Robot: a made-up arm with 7 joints. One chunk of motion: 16 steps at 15 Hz.
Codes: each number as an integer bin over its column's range. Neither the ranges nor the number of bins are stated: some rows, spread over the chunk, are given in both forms.
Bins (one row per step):
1: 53 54 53 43 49 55 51
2: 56 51 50 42 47 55 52
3: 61 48 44 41 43 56 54
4: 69 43 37 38 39 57 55
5: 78 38 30 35 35 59 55
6: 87 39 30 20 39 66 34
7: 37 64 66 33 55 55 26
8: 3 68 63 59 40 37 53
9: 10 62 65 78 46 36 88
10: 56 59 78 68 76 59 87
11: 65 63 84 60 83 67 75
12: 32 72 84 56 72 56 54
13: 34 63 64 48 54 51 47
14: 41 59 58 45 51 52 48
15: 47 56 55 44 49 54 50
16: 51 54 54 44 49 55 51
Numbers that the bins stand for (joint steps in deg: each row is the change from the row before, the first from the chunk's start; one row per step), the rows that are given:
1: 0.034 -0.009 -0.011 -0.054 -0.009 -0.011 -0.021
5: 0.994 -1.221 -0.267 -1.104 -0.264 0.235 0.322
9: -1.616 0.597 0.122 4.542 -0.064 -1.182 3.156
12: -0.772 1.355 0.333 1.654 0.409 0.051 0.236
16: -0.042 -0.009 0.000 0.078 -0.009 -0.011 -0.021
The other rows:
2: 0.149 -0.236 -0.044 -0.185 -0.045 -0.011 0.065
3: 0.341 -0.464 -0.111 -0.316 -0.118 0.051 0.236
4: 0.648 -0.842 -0.189 -0.710 -0.191 0.112 0.322
6: 1.339 -1.145 -0.267 -3.074 -0.191 0.667 -1.481
7: -0.580 0.748 0.133 -1.367 0.100 -0.011 -2.168
8: -1.885 1.052 0.100 2.047 -0.173 -1.120 0.151
10: 0.149 0.370 0.267 3.229 0.482 0.235 3.070
11: 0.495 0.673 0.333 2.179 0.609 0.728 2.039
13: -0.695 0.673 0.111 0.603 0.082 -0.258 -0.365
14: -0.426 0.370 0.044 0.209 0.027 -0.196 -0.279
15: -0.196 0.142 0.011 0.078 -0.009 -0.073 -0.107

